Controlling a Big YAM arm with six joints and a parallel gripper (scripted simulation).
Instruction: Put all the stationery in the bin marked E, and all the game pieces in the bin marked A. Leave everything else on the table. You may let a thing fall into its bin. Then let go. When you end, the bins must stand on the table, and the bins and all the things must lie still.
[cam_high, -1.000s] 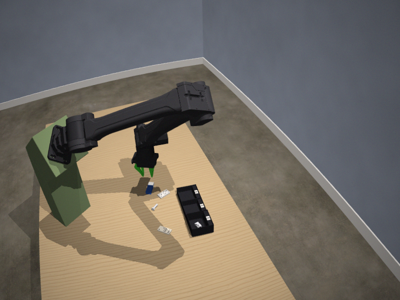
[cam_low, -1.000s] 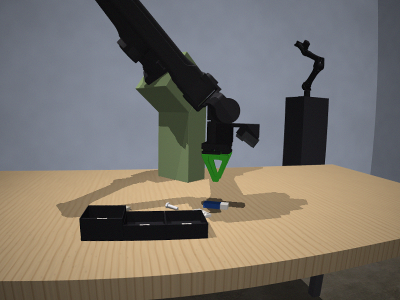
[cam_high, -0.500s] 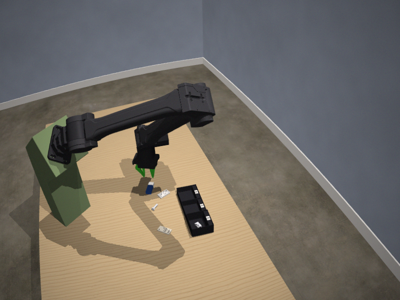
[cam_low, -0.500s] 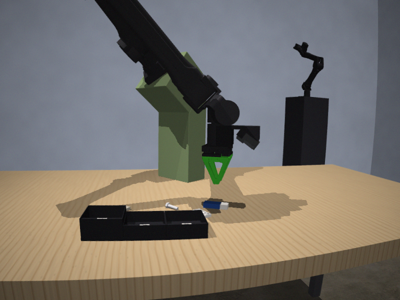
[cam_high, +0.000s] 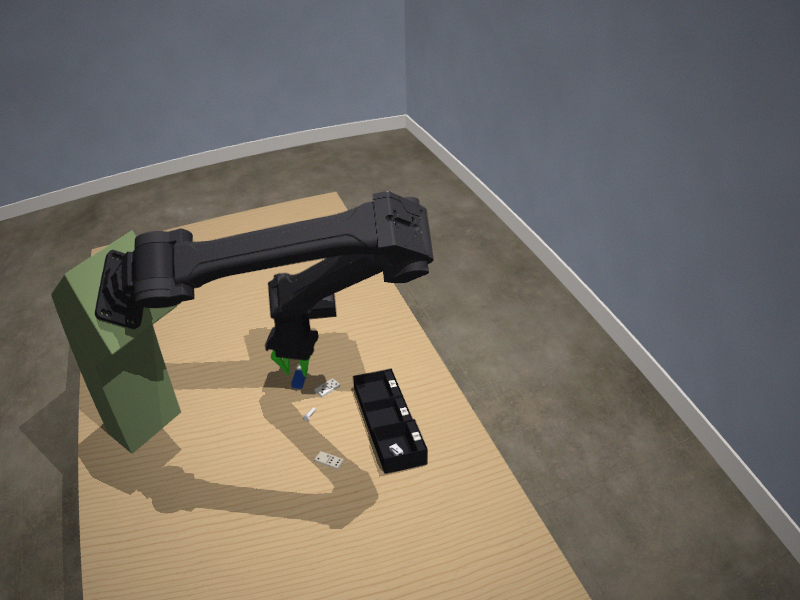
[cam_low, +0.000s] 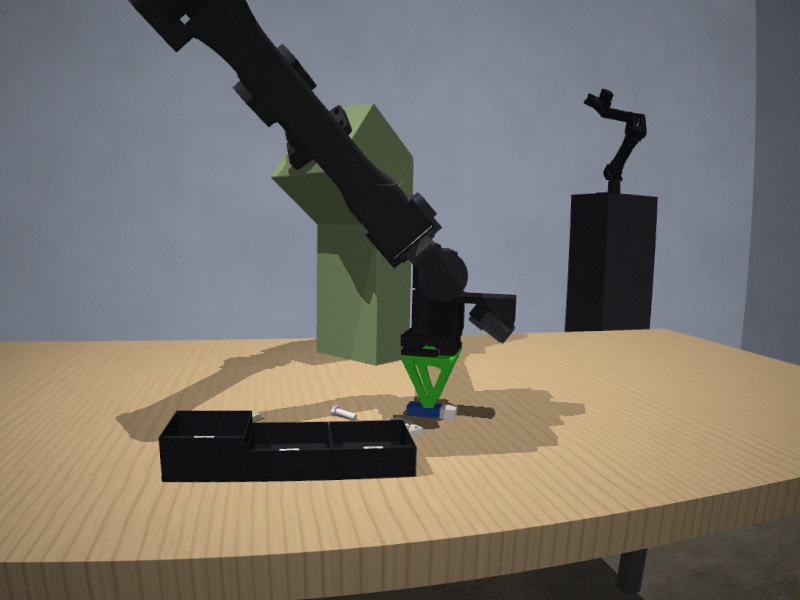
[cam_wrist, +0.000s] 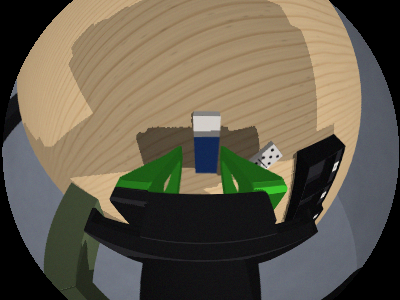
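Now: hand 2 cm above the blue-and-white eraser, 1 cm to the right of it and 1 cm short of it. Also, from my hand: grey bolt 12 cm to the right, 2 cm below, 2 cm behind; then white domino 25 cm to the right, 2 cm below, 2 cm behind; then joined black bins 20 cm to the right, 13 cm ahead.
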